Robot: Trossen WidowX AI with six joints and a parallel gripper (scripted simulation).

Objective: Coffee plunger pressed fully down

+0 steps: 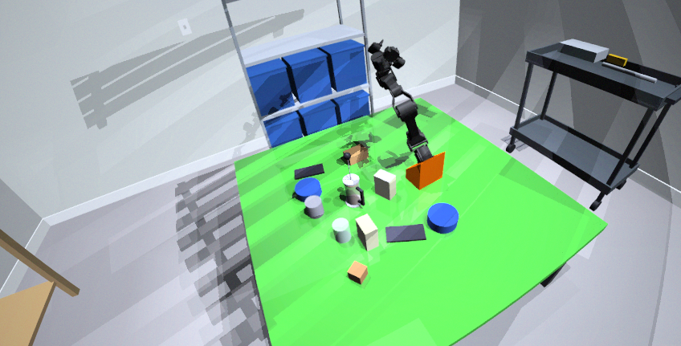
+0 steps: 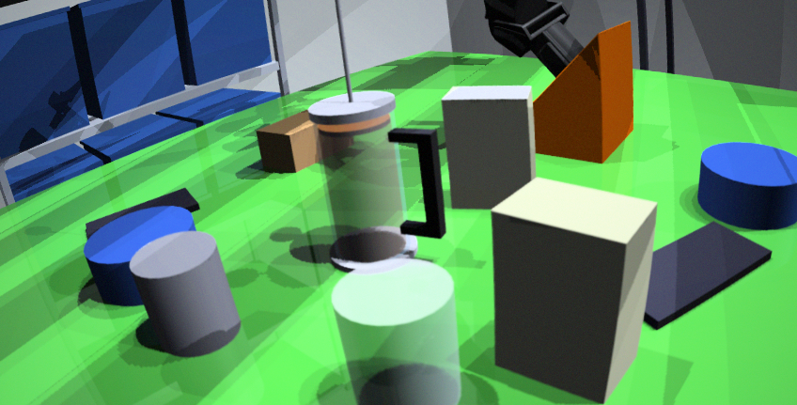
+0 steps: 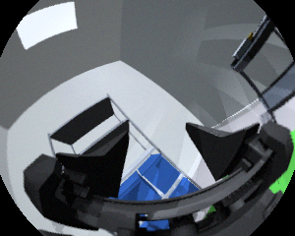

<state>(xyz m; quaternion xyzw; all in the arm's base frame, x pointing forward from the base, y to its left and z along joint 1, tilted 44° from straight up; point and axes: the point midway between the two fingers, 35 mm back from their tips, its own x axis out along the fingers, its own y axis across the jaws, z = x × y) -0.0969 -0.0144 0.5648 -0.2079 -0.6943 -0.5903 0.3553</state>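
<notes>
My gripper tip is now 470 mm short of the coffee press, 410 mm to the right of it and 370 mm above it. The rest, counted from my gripper tip: grey cylinder (640 mm ahead, 360 mm to the left, 470 mm below); brown box (320 mm ahead, 130 mm to the left, 480 mm below); pale cylinder (590 mm ahead, 540 mm to the left, 460 mm below).
</notes>
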